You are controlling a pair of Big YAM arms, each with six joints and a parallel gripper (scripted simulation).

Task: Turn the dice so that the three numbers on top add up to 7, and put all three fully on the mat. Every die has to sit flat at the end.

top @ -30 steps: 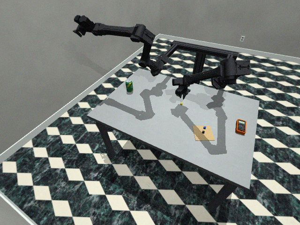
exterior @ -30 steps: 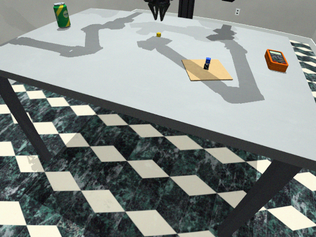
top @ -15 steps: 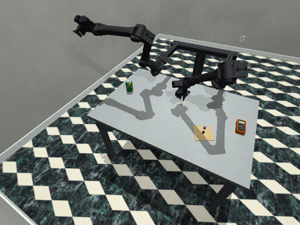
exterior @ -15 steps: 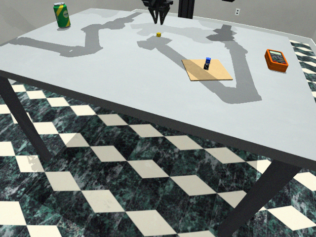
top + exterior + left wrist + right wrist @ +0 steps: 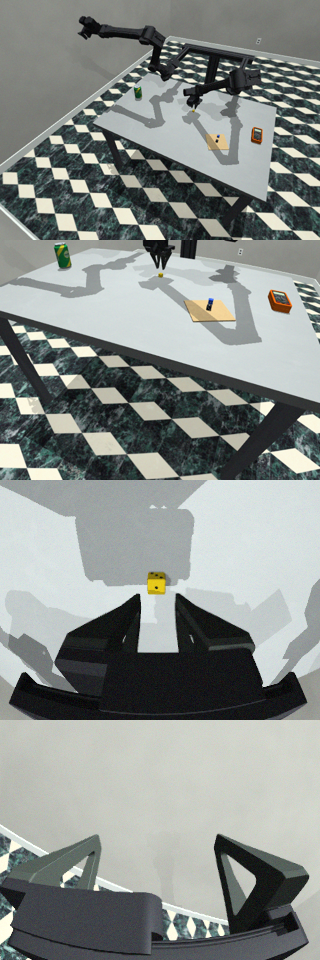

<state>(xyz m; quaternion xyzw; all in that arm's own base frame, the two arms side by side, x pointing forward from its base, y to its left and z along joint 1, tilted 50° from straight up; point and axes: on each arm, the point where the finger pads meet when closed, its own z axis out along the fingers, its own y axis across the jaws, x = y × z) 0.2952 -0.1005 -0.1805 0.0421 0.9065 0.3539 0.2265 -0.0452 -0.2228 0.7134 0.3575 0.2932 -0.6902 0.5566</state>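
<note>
My left gripper is now 4 cm above the yellow die. From my left hand the other things lie so: tan mat 25 cm ahead, 24 cm to the left, 4 cm below; black die 25 cm ahead, 24 cm to the left, 3 cm below; blue die 20 cm ahead, 24 cm to the left, 3 cm below.
</note>
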